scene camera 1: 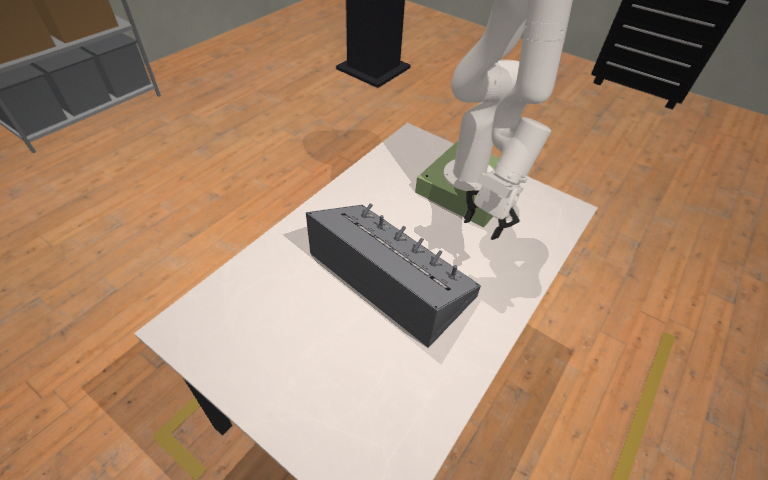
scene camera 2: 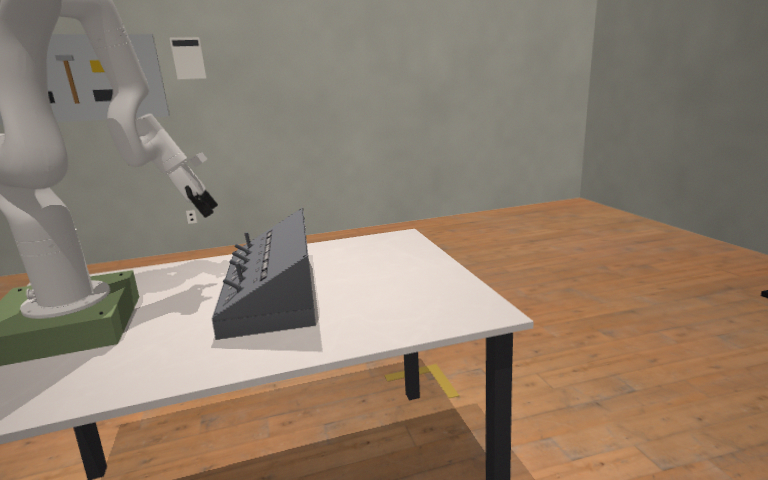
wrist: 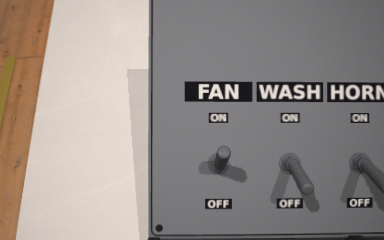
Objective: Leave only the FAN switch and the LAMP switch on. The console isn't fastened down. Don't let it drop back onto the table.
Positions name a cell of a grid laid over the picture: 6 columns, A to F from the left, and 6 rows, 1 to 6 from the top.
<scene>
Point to a dark grey console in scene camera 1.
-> C4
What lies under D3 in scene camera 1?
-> The gripper.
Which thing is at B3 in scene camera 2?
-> The gripper.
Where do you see a dark grey console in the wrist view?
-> At E3
</scene>
